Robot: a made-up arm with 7 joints. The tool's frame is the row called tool.
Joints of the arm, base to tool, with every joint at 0 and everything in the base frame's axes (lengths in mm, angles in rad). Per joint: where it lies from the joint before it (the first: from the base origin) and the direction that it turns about. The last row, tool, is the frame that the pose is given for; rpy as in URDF.
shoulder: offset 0 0 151.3 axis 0 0 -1
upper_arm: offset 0 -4.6 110.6 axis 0 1 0
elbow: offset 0 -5.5 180.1 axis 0 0 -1
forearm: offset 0 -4 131.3 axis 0 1 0
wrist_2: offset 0 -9.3 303.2 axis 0 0 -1
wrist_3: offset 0 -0.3 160.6 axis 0 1 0
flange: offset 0 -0.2 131.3 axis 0 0 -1
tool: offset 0 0 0 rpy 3.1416 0 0
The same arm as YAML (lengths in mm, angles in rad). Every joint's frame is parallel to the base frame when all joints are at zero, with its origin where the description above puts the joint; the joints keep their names.
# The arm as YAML. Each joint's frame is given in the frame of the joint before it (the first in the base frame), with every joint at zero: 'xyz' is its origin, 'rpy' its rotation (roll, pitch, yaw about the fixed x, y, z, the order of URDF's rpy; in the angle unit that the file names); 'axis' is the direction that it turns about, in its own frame. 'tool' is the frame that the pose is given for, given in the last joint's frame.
units:
  length: mm
  angle: rad
joints:
  - name: shoulder
    type: revolute
    origin:
      xyz: [0.0, 0.0, 151.3]
      rpy: [0.0, 0.0, 0.0]
    axis: "-z"
  - name: upper_arm
    type: revolute
    origin:
      xyz: [0.0, -4.6, 110.6]
      rpy: [0.0, 0.0, 0.0]
    axis: "+y"
  - name: elbow
    type: revolute
    origin:
      xyz: [0.0, -5.5, 180.1]
      rpy: [0.0, 0.0, 0.0]
    axis: "-z"
  - name: forearm
    type: revolute
    origin:
      xyz: [0.0, -4.0, 131.3]
      rpy: [0.0, 0.0, 0.0]
    axis: "+y"
  - name: wrist_2
    type: revolute
    origin:
      xyz: [0.0, -9.3, 303.2]
      rpy: [0.0, 0.0, 0.0]
    axis: "-z"
  - name: wrist_3
    type: revolute
    origin:
      xyz: [0.0, -0.3, 160.6]
      rpy: [0.0, 0.0, 0.0]
    axis: "+y"
  - name: flange
    type: revolute
    origin:
      xyz: [0.0, -0.2, 131.3]
      rpy: [0.0, 0.0, 0.0]
    axis: "-z"
tool:
  origin:
    xyz: [0.0, 0.0, 0.0]
    rpy: [-3.1416, 0.0, 0.0]

